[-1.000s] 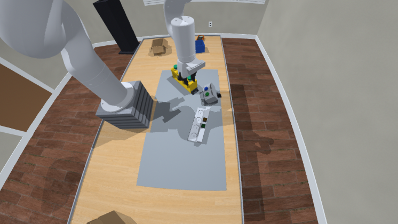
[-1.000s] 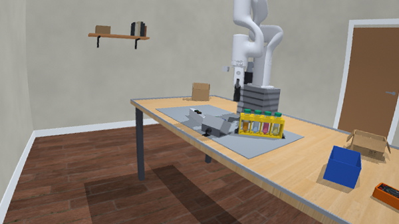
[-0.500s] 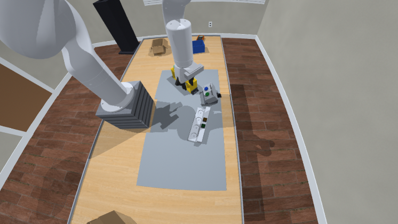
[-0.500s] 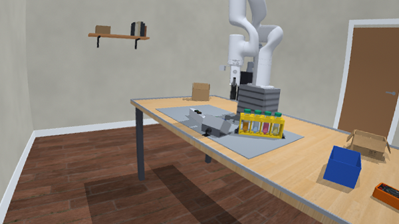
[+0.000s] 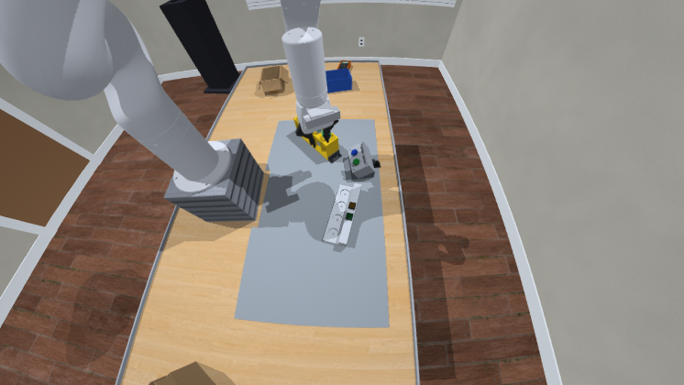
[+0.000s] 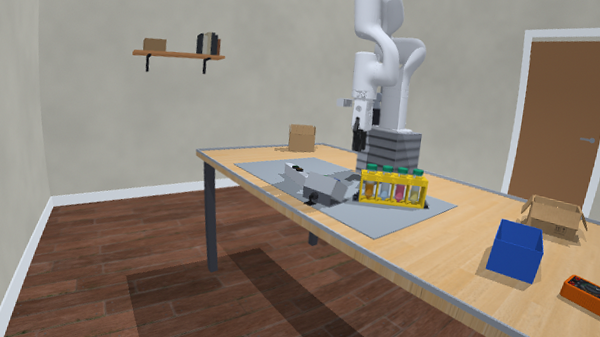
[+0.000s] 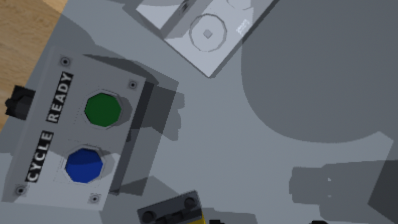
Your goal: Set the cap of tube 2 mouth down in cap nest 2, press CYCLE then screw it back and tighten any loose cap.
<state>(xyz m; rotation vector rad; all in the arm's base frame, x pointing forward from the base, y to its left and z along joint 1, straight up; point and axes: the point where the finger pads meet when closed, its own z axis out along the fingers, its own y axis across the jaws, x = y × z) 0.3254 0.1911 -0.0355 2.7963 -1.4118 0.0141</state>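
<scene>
Now: hand 90 mm past the green cap, 140 mm to the right of it and 60 mm above it. Also, from my hand: green key 130 mm ahead, 10 mm to the left, 110 mm below; key housing 140 mm ahead, 30 mm to the left, 120 mm below; blue key 110 mm ahead, 50 mm to the left, 110 mm below.
</scene>
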